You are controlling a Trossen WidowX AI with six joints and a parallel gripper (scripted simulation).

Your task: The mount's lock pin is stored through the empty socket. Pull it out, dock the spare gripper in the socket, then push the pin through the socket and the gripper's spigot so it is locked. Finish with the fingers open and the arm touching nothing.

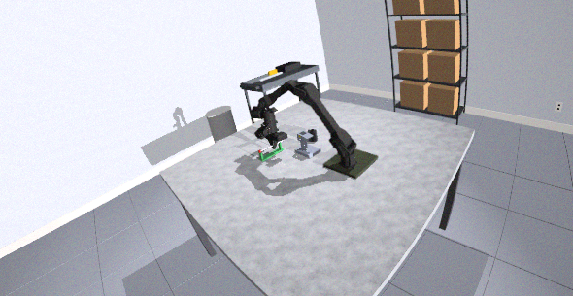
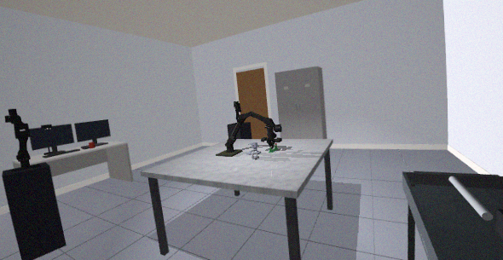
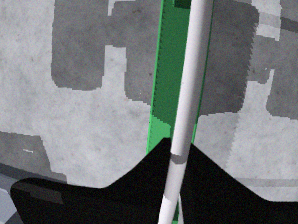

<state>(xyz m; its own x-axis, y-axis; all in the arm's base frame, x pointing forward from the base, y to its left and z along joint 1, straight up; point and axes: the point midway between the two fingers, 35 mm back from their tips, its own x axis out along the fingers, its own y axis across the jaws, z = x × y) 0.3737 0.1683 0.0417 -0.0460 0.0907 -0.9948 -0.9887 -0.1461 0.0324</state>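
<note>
My gripper tip is now 2 cm to the right of the green holder. Round my gripper tip: mount (12 cm behind, 12 cm to the right, 3 cm above); then spare gripper (2 cm behind, 24 cm to the right).
</note>
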